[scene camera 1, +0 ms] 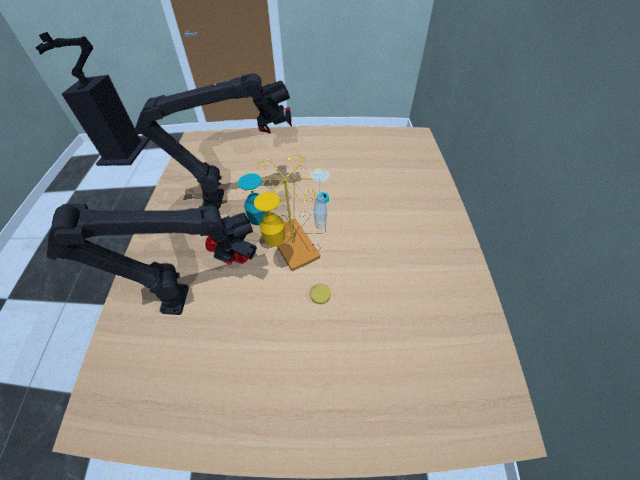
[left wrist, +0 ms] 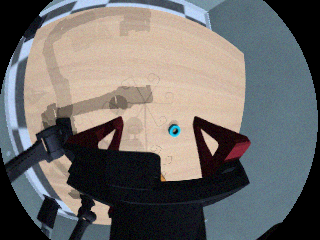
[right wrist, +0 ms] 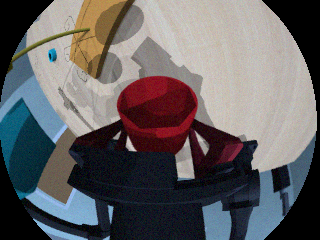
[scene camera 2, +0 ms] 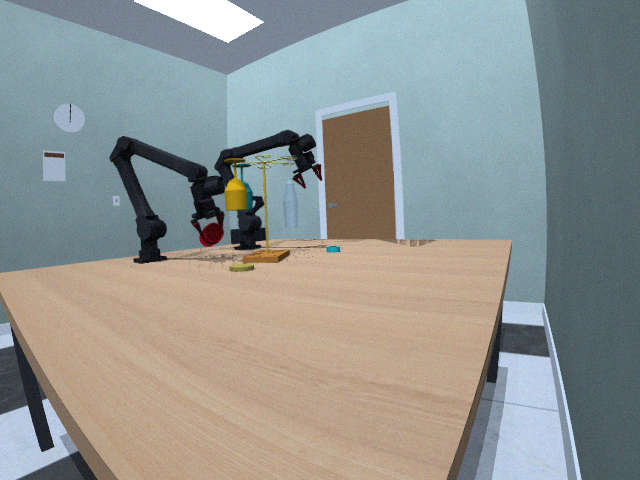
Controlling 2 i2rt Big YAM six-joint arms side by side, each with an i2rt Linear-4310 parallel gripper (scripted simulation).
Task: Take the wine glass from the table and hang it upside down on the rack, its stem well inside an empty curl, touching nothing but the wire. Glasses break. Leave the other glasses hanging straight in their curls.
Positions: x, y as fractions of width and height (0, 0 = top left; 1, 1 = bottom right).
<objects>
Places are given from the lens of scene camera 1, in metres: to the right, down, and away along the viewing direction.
yellow glass (scene camera 1: 0.43, 0.48): -0.15, -0.04, 0.90
teal glass (scene camera 1: 0.40, 0.45): -0.22, -0.08, 0.98
</objects>
